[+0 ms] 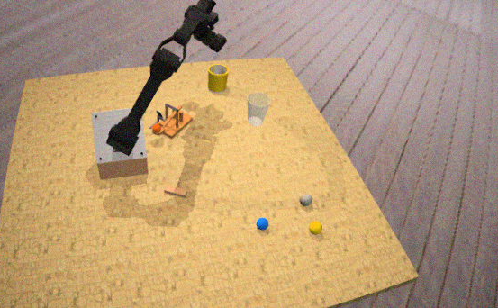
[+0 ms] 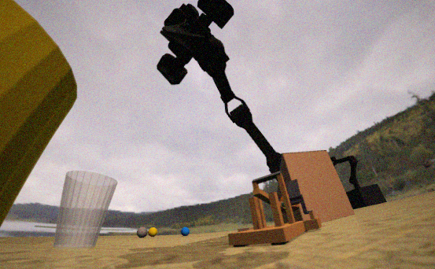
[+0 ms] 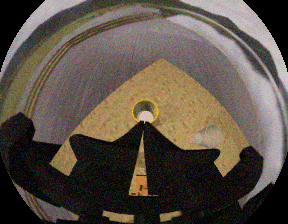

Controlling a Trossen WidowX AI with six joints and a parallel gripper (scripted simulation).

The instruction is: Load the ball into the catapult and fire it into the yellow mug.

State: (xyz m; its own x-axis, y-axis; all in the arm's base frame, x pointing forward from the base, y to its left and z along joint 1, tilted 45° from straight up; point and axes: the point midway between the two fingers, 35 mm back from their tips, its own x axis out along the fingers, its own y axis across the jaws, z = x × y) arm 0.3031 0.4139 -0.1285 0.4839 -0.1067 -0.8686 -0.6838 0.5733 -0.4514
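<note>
Right now the orange ball is 22 cm behind my gripper tip, 27 cm to the right of it and 21 cm below it. Round my gripper tip: wooden catapult 19 cm behind, 21 cm to the right, 22 cm below; yellow mug 5 cm ahead, 6 cm to the left, 24 cm below; clear cup 18 cm ahead, 18 cm to the right, 24 cm below.
</note>
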